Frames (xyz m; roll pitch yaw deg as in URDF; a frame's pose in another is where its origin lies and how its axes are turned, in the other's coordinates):
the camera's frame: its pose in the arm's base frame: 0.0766 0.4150 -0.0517 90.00 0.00 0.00
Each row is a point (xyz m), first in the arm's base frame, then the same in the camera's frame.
Working: the arm's base frame: its pose in the camera's frame: -0.0766 0.0517 0.4150 -90.00 0.00 0.00

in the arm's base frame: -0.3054 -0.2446 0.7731
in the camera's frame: -0.3820 0.8248 0.6596
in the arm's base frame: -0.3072 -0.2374 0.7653
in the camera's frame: -0.3838 0.8170 0.6524
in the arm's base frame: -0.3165 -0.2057 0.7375
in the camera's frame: -0.3931 0.7892 0.6207
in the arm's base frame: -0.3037 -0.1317 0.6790
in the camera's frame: -0.3803 0.7307 0.5467
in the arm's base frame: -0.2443 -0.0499 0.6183
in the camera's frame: -0.3209 0.6700 0.4649
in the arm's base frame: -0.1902 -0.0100 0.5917
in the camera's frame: -0.2668 0.6434 0.4250
